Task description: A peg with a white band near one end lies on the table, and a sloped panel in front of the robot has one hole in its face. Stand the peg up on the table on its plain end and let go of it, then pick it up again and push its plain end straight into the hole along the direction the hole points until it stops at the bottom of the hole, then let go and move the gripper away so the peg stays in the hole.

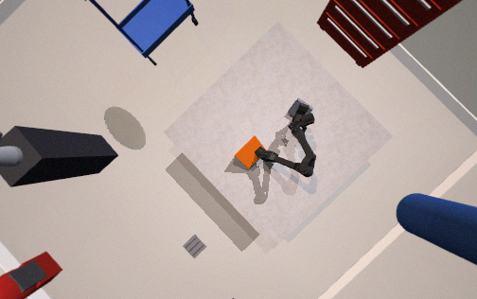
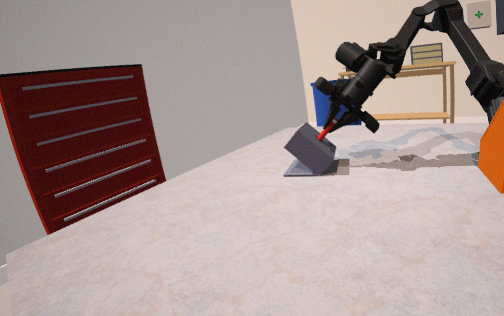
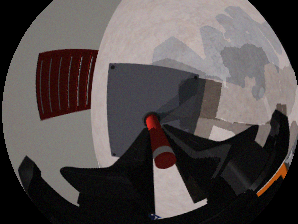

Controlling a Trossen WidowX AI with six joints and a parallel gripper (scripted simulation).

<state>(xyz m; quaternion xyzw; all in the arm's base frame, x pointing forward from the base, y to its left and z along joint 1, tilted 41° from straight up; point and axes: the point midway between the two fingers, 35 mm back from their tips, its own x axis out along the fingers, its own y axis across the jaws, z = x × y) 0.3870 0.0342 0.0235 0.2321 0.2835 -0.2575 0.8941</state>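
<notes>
Right now the grey sloped panel is 40 mm below my gripper tip, 40 mm ahead of it and 10 mm to the left of it. Also, from my gripper tip: red peg: 10 mm behind, 10 mm above.
</notes>
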